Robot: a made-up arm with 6 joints. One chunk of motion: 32 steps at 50 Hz.
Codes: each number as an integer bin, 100 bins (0 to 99) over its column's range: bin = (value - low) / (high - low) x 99, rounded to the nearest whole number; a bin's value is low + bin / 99 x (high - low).
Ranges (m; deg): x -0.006..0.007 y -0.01..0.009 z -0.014..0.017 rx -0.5..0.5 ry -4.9..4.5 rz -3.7..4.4
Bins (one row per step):
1: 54 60 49 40 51 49
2: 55 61 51 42 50 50
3: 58 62 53 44 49 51
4: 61 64 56 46 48 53
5: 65 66 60 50 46 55
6: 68 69 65 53 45 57
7: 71 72 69 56 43 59
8: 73 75 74 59 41 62
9: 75 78 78 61 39 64
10: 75 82 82 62 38 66
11: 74 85 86 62 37 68
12: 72 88 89 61 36 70
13: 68 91 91 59 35 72
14: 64 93 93 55 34 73
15: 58 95 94 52 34 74
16: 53 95 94 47 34 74
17: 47 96 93 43 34 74
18: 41 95 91 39 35 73
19: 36 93 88 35 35 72
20: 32 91 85 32 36 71
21: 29 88 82 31 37 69
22: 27 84 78 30 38 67
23: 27 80 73 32 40 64
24: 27 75 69 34 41 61
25: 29 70 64 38 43 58
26: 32 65 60 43 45 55
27: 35 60 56 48 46 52
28: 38 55 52 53 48 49
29: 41 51 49 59 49 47
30: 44 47 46 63 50 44
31: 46 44 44 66 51 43
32: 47 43 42 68 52 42
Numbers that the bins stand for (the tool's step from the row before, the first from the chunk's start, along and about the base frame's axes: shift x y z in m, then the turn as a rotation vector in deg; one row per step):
1: 0.00109 0.00152 0.00134 -0.096 -0.058 0.309
2: 0.00122 0.00171 0.00197 -0.076 -0.153 0.391
3: 0.00162 0.00190 0.00260 -0.056 -0.247 0.473
4: 0.00201 0.00228 0.00354 -0.035 -0.342 0.636
5: 0.00254 0.00267 0.00479 0.005 -0.532 0.800
6: 0.00293 0.00324 0.00635 0.035 -0.627 0.964
7: 0.00332 0.00382 0.00761 0.066 -0.817 1.127
8: 0.00359 0.00439 0.00917 0.096 -1.007 1.373
9: 0.00385 0.00497 0.01042 0.116 -1.197 1.536
10: 0.00385 0.00574 0.01168 0.126 -1.292 1.700
11: 0.00372 0.00631 0.01293 0.126 -1.387 1.864
12: 0.00345 0.00689 0.01387 0.116 -1.482 2.027
13: 0.00293 0.00746 0.01449 0.096 -1.577 2.191
14: 0.00240 0.00785 0.01512 0.056 -1.672 2.273
15: 0.00162 0.00823 0.01543 0.025 -1.672 2.355
16: 0.00096 0.00823 0.01543 -0.025 -1.672 2.355
17: 0.00017 0.00842 0.01512 -0.066 -1.672 2.355
18: -0.00062 0.00823 0.01449 -0.106 -1.577 2.273
19: -0.00127 0.00785 0.01356 -0.146 -1.577 2.191
20: -0.00180 0.00746 0.01262 -0.177 -1.482 2.109
21: -0.00219 0.00689 0.01168 -0.187 -1.387 1.945
22: -0.00245 0.00612 0.01042 -0.197 -1.292 1.782
23: -0.00245 0.00535 0.00886 -0.177 -1.102 1.536
24: -0.00245 0.00439 0.00761 -0.157 -1.007 1.291
25: -0.00219 0.00343 0.00604 -0.116 -0.817 1.045
26: -0.00180 0.00247 0.00479 -0.066 -0.627 0.800
27: -0.00140 0.00152 0.00354 -0.015 -0.532 0.555
28: -0.00101 0.00056 0.00228 0.035 -0.342 0.309
29: -0.00062 -0.00021 0.00134 0.096 -0.247 0.145
30: -0.00022 -0.00098 0.00040 0.136 -0.153 -0.100
31: 0.00004 -0.00156 -0.00022 0.167 -0.058 -0.182
32: 0.00017 -0.00175 -0.00085 0.187 0.037 -0.264

